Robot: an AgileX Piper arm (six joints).
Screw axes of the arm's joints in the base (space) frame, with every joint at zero. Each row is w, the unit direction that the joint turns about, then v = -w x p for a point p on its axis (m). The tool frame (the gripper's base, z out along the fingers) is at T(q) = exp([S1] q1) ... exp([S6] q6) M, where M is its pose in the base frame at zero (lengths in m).
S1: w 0 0 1 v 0.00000 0.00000 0.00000
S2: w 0 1 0 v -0.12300 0.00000 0.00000
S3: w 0 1 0 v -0.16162 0.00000 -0.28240
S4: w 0.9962 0 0.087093 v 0.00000 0.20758 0.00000
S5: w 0 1 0 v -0.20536 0.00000 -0.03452
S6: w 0.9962 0 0.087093 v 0.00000 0.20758 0.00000
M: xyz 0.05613 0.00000 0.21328 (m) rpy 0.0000 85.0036 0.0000 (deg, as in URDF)
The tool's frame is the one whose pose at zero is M.
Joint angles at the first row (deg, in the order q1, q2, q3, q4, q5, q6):
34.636, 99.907, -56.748, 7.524, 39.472, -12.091
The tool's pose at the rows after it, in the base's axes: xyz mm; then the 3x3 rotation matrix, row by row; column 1 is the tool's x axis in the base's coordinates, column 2 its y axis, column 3 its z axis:
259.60 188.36 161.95; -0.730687 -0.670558 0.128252; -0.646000 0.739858 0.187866; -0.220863 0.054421 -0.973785
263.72 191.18 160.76; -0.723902 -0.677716 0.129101; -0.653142 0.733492 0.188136; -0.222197 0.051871 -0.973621
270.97 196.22 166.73; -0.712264 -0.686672 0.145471; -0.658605 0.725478 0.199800; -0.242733 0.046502 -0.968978
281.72 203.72 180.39; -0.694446 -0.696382 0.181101; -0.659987 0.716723 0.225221; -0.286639 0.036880 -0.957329
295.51 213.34 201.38; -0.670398 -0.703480 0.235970; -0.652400 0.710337 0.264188; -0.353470 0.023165 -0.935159
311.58 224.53 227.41; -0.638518 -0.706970 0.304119; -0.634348 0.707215 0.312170; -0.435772 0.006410 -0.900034
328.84 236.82 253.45; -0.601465 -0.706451 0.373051; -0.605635 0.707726 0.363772; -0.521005 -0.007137 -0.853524
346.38 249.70 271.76; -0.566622 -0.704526 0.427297; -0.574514 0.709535 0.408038; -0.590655 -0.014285 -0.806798
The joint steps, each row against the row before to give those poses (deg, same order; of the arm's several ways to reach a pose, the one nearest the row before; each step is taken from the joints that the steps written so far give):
0.000, 1.421, -0.298, -0.011, -0.815, -0.486
0.000, 0.985, -1.106, -0.035, 0.069, -0.530
0.000, 0.579, -2.364, -0.069, 0.594, -0.542
0.000, 0.292, -3.762, -0.074, 0.864, -0.526
0.000, 0.228, -5.155, -0.050, 0.851, -0.325
0.001, 0.602, -6.442, -0.027, 0.637, -0.116
0.000, 1.450, -7.250, 0.256, 0.189, -0.029
0.019, 2.638, -7.151, 0.513, -0.287, -0.064

